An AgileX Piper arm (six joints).
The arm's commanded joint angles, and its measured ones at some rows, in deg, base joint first. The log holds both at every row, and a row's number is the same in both.
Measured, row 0: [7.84 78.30 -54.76 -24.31 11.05 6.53]
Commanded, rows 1 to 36: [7.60 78.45 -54.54 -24.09 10.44 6.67]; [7.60 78.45 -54.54 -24.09 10.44 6.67]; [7.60 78.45 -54.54 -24.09 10.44 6.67]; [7.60 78.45 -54.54 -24.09 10.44 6.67]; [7.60 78.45 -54.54 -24.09 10.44 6.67]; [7.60 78.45 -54.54 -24.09 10.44 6.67]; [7.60 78.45 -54.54 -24.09 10.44 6.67]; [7.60 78.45 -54.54 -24.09 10.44 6.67]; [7.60 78.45 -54.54 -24.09 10.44 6.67]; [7.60 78.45 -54.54 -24.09 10.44 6.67]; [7.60 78.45 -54.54 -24.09 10.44 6.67]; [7.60 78.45 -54.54 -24.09 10.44 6.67]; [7.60 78.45 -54.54 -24.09 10.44 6.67]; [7.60 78.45 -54.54 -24.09 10.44 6.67]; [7.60 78.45 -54.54 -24.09 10.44 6.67]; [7.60 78.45 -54.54 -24.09 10.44 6.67]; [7.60 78.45 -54.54 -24.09 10.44 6.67]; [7.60 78.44 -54.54 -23.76 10.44 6.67]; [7.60 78.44 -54.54 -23.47 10.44 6.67]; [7.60 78.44 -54.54 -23.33 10.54 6.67]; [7.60 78.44 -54.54 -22.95 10.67 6.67]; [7.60 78.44 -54.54 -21.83 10.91 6.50]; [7.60 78.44 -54.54 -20.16 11.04 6.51]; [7.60 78.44 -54.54 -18.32 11.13 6.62]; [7.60 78.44 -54.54 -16.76 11.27 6.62]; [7.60 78.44 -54.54 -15.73 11.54 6.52]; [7.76 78.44 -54.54 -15.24 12.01 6.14]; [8.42 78.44 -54.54 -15.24 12.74 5.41]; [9.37 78.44 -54.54 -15.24 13.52 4.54]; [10.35 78.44 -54.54 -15.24 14.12 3.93]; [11.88 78.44 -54.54 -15.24 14.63 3.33]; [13.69 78.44 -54.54 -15.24 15.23 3.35]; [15.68 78.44 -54.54 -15.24 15.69 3.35]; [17.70 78.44 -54.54 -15.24 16.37 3.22]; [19.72 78.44 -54.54 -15.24 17.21 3.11]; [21.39 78.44 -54.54 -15.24 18.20 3.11]
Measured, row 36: [15.46 78.30 -54.76 -15.68 15.34 4.16]
